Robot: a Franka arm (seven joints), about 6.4 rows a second.
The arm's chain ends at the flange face. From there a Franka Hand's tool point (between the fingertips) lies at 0.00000 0.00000 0.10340 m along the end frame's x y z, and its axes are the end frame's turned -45 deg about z.
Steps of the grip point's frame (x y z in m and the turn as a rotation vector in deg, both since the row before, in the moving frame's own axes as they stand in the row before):
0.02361 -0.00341 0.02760 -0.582 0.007 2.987
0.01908 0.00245 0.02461 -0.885 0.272 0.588
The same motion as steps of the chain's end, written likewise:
0.01355 -0.01986 0.02761 -0.407 0.416 2.987
0.01375 -0.01255 0.02462 -0.433 0.818 0.588

